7 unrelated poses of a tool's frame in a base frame.
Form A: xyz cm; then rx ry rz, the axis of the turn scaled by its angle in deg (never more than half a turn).
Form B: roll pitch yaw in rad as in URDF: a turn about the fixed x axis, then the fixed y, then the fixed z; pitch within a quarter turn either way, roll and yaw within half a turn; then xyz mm. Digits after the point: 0 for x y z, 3 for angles.
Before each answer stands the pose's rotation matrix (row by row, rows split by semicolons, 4 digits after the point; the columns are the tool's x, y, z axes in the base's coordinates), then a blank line. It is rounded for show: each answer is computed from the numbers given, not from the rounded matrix.
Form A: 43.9 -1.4 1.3 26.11 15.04 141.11
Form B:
-0.7527 -0.5366 0.3815; 0.6050 -0.7923 0.0791; 0.2598 0.2903 0.9210

0.305 -0.263 2.465 439 -14 13
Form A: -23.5 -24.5 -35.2 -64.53 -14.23 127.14
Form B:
-0.4362 -0.4499 -0.7793; 0.6110 -0.7839 0.1105; -0.6606 -0.4280 0.6168

-0.607 0.722 2.191 -235 -245 -352
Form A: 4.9 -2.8 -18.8 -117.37 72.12 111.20
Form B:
-0.1202 -0.5722 -0.8112; -0.5073 -0.6670 0.5457; -0.8533 0.4771 -0.2101

1.986 1.022 -1.803 49 -28 -188
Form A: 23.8 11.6 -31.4 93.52 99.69 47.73
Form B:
-0.0589 0.6180 0.7840; 0.9982 0.0444 0.0399; -0.0102 0.7849 -0.6195

2.239 0.010 1.630 238 116 -314
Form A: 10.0 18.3 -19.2 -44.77 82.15 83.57
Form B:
-0.3787 -0.9120 0.1579; 0.1735 0.0976 0.9800; -0.9091 0.3985 0.1212

1.276 1.141 2.712 100 183 -192
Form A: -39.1 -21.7 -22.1 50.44 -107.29 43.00
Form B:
-0.3351 -0.8163 -0.4705; -0.2654 0.5610 -0.7842; 0.9040 -0.1379 -0.4046

-2.813 -1.129 -2.472 -391 -217 -221
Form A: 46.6 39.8 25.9 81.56 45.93 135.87
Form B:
-0.4855 0.0573 0.8724; 0.4838 -0.8135 0.3227; 0.7282 0.5787 0.3673

1.005 -0.816 2.358 466 398 259
